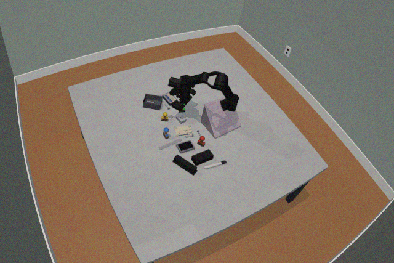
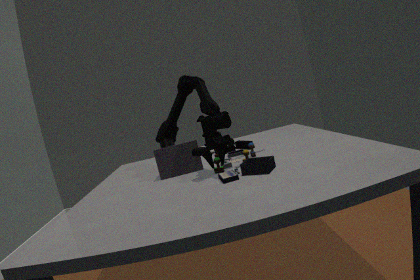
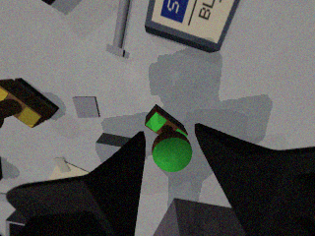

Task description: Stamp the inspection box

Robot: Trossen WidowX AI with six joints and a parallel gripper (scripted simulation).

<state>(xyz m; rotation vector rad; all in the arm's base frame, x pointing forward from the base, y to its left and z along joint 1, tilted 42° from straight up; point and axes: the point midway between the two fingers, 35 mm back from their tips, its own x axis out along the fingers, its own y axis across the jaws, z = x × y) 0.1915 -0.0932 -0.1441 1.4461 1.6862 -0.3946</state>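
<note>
Right now my gripper tip is 1 cm above the green stamp. From my gripper tip the other things lie so: yellow stamp 13 cm ahead, 1 cm to the left, 1 cm below; cream card 14 cm to the left, 8 cm ahead, 3 cm below; black tray 14 cm to the right, 13 cm ahead, 2 cm below.
</note>
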